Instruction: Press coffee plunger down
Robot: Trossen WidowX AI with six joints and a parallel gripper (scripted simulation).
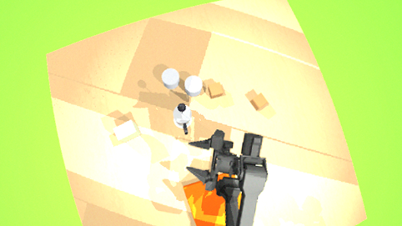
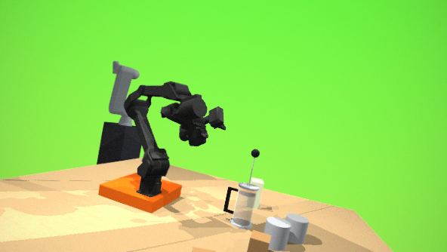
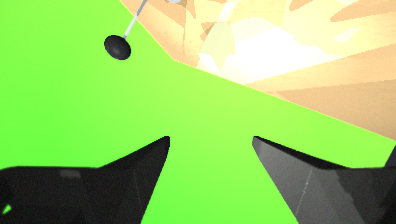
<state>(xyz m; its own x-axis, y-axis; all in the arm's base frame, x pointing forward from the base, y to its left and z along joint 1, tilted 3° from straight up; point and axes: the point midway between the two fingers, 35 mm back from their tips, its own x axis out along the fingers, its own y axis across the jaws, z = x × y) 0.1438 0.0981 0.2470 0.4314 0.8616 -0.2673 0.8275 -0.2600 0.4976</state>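
My gripper tip is 14 cm short of the glass coffee press, 2 cm to the left of it and 16 cm above it. From my gripper tip the other things lie so: pale box (15 cm ahead, 21 cm to the left, 23 cm below).
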